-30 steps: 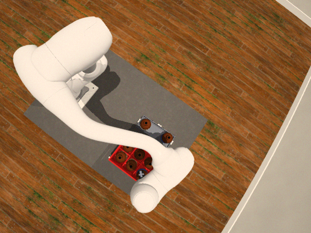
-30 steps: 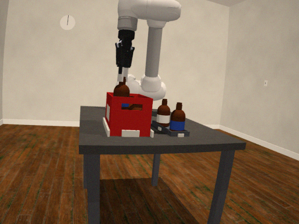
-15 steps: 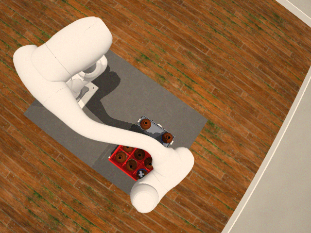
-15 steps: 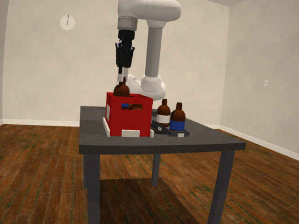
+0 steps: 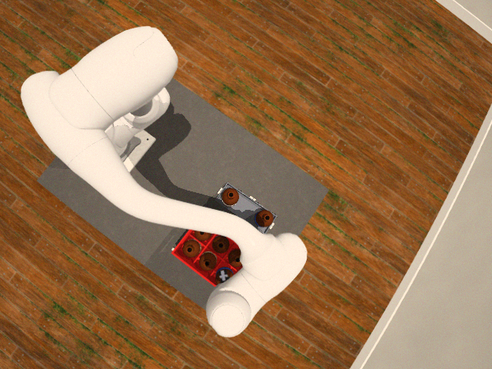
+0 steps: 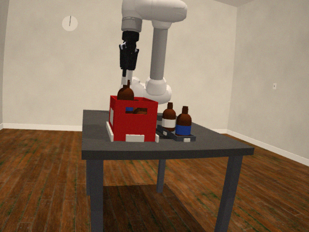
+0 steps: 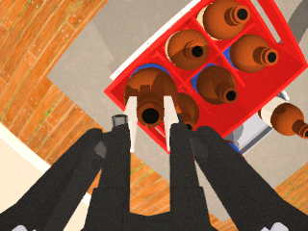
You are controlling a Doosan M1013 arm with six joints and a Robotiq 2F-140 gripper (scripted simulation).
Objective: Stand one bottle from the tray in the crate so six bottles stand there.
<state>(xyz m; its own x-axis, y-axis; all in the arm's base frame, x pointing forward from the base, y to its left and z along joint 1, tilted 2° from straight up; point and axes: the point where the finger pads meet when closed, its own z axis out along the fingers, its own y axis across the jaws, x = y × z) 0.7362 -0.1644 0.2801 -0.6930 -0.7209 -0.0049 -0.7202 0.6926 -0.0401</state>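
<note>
The red crate lies 9 cm behind my hand, 5 cm to the left of it and 19 cm below it. Round my hand: tray (8 cm behind, 29 cm to the left, 26 cm below).
</note>
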